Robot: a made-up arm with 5 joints. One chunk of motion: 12 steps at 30 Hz.
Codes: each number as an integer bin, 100 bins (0 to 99) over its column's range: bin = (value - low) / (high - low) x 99, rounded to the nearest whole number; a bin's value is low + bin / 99 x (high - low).
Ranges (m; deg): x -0.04..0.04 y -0.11..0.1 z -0.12..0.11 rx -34..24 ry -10..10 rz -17..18
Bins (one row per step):
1: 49 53 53 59 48 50
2: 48 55 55 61 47 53
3: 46 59 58 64 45 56
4: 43 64 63 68 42 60
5: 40 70 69 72 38 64
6: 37 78 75 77 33 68
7: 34 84 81 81 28 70
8: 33 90 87 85 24 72
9: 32 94 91 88 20 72
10: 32 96 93 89 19 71
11: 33 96 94 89 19 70
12: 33 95 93 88 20 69
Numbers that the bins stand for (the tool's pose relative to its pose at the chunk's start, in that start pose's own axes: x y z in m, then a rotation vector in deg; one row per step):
1: -0.0004 0.0024 0.0031 0.57 -0.30 0.68
2: -0.0012 0.0067 0.0078 1.74 -0.51 1.74
3: -0.0028 0.0152 0.0147 3.49 -0.91 2.80
4: -0.0053 0.0258 0.0264 5.84 -1.52 4.21
5: -0.0077 0.0385 0.0403 8.18 -2.32 5.63
6: -0.0101 0.0555 0.0542 11.11 -3.33 7.04
7: -0.0125 0.0682 0.0682 13.45 -4.34 7.75
8: -0.0133 0.0809 0.0821 15.80 -5.15 8.45
9: -0.0141 0.0894 0.0914 17.56 -5.96 8.45
10: -0.0141 0.0936 0.0961 18.14 -6.16 8.10
11: -0.0133 0.0936 0.0984 18.14 -6.16 7.75
12: -0.0133 0.0915 0.0961 17.56 -5.96 7.39

